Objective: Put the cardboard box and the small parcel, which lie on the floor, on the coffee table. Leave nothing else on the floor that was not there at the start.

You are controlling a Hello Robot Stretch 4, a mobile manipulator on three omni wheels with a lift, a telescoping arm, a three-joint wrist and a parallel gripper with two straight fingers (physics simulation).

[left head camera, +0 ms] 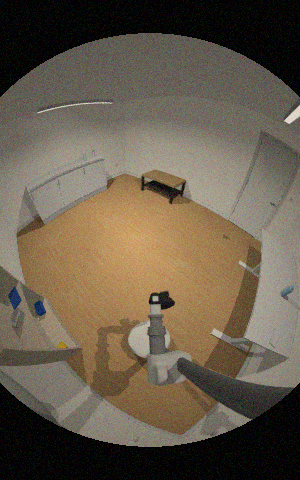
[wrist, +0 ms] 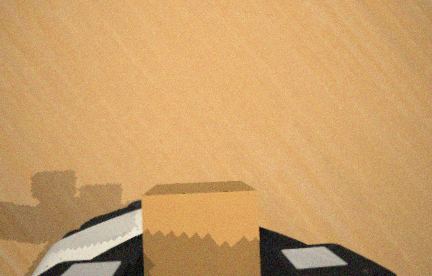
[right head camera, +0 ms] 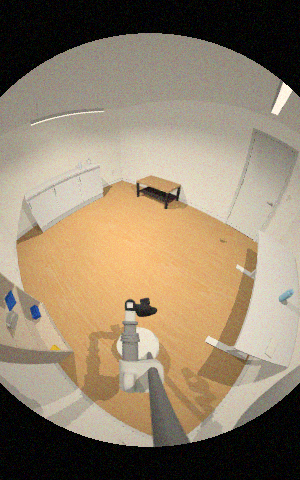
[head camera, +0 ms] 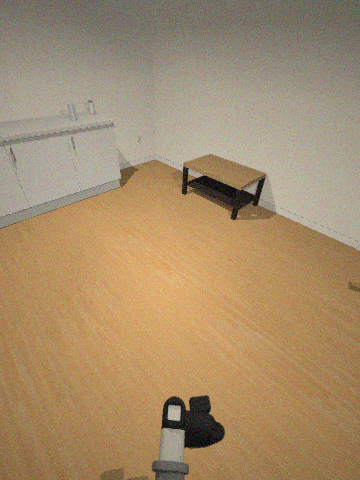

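Note:
My gripper is shut on the cardboard box, a plain tan box held between the two black fingers above the floor in the wrist view. The head views show the wrist from above, and the box is hidden there. A small brown thing, which looks like the small parcel, lies on the floor to the right, cut off by the edge of the head camera view. The coffee table, with a wooden top, black legs and a black lower shelf, stands by the far wall, away from the gripper.
A white cabinet with two small cylinders on top stands at the far left. A white desk with a blue bottle is at the right. Blue objects are on a beige surface at the left. A door is at the back right.

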